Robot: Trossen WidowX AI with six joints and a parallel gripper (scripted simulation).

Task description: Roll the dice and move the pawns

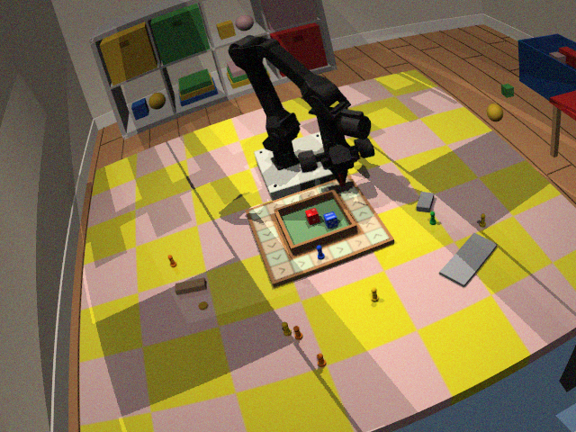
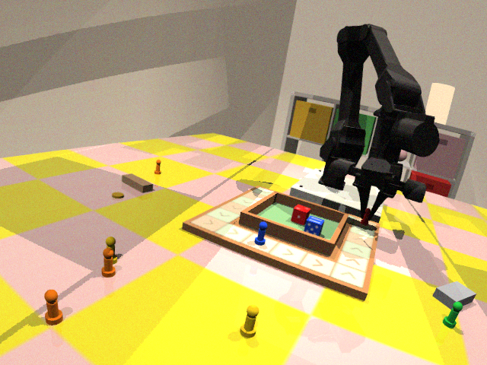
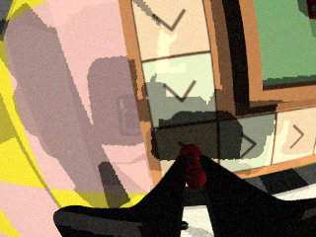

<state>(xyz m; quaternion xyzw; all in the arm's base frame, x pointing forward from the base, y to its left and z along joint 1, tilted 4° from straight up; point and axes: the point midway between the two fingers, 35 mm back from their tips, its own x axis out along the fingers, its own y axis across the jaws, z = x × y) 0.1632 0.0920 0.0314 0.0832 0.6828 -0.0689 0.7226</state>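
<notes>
The blue pawn is 22 cm ahead of my gripper tip, 15 cm to the right of it and 1 cm above it. Also, from my gripper tip: green pawn (25 cm ahead, 12 cm to the left, 1 cm below); then red pawn (1 cm above); then small grey block (18 cm ahead, 15 cm to the left, 1 cm below).
</notes>
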